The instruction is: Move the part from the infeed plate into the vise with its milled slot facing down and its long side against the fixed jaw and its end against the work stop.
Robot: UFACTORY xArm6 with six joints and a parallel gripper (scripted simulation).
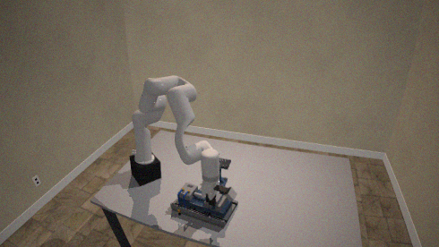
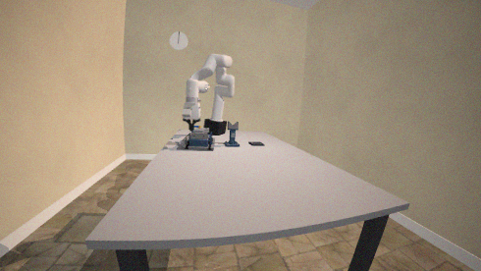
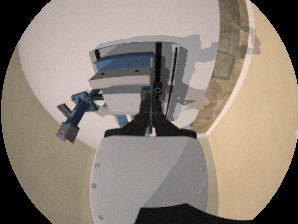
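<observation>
My gripper is now 10 mm short of the part, 40 mm to the right of it and 30 mm above it. From my hand the other things lie so: vise: 60 mm behind, 60 mm to the left, 80 mm below; dark infeed plate: 60 mm behind, 460 mm to the left, 120 mm below.
</observation>
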